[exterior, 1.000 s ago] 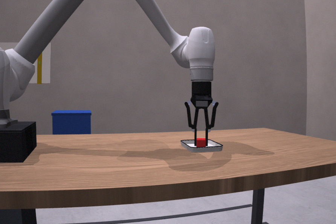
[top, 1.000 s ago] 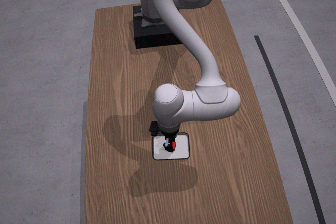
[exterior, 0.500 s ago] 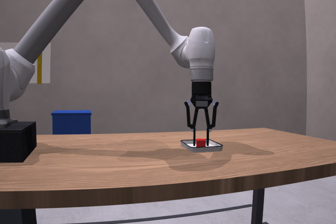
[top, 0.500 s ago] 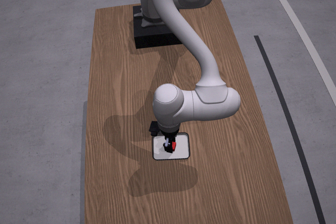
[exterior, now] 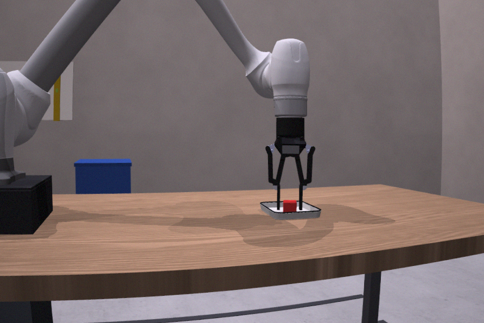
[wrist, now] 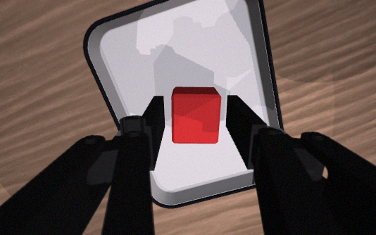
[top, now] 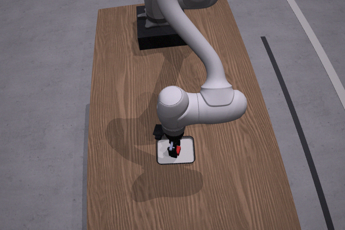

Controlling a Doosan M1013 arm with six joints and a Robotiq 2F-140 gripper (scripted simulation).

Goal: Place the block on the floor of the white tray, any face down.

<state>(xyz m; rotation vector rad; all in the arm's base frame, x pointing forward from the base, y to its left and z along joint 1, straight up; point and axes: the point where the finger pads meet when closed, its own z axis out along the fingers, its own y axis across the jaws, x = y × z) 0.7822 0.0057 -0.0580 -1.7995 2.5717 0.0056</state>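
Now: hand 20 mm above the red block. Round my hand: white tray: 30 mm below.
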